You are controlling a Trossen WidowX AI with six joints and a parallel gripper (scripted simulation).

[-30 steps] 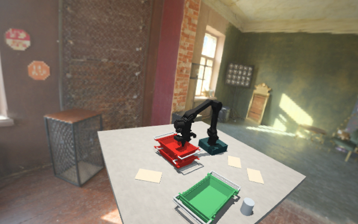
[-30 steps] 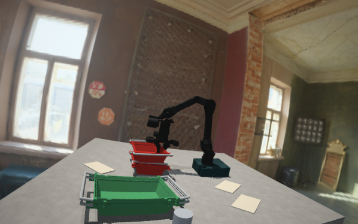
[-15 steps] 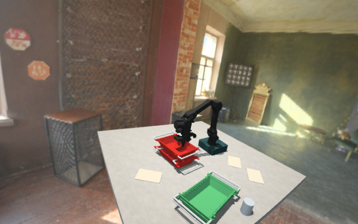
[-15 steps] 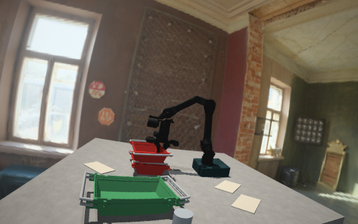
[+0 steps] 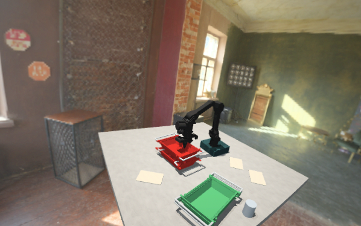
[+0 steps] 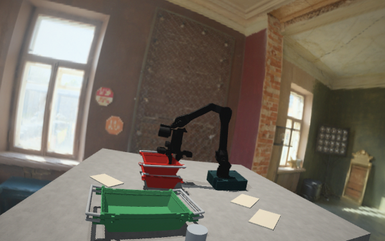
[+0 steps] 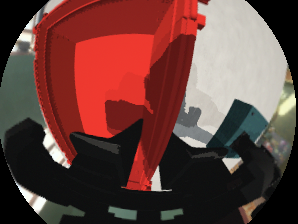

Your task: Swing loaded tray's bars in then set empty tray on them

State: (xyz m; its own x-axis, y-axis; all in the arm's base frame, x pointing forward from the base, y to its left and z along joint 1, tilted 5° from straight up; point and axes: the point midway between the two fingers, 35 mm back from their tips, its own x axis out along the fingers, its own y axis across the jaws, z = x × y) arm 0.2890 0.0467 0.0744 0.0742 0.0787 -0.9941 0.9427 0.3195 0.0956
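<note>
Now: the red tray 7 cm ahead of my gripper tip, 3 cm above it and 2 cm to the left of it.
</note>
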